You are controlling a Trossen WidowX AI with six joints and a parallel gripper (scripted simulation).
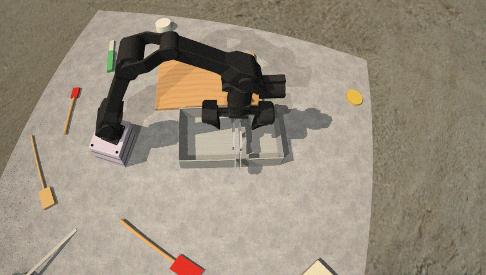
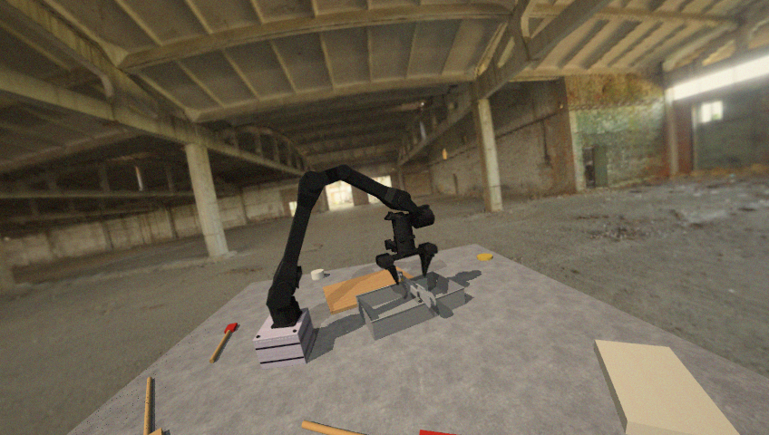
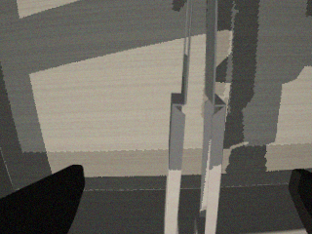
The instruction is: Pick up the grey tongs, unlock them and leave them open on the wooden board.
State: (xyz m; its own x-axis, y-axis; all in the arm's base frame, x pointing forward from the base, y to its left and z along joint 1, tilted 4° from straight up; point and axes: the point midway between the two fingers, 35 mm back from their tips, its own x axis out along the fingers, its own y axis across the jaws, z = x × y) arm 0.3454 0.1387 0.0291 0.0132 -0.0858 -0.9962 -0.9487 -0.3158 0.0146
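Right now the grey roasting tin is 70 mm below my gripper tip and 20 mm behind it. Round my gripper tip: yellow disc 380 mm ahead, 340 mm to the left, 90 mm below; yellow lock piece 80 mm to the left, 30 mm below, 30 mm behind; wooden board 210 mm to the left, 160 mm behind, 90 mm below.
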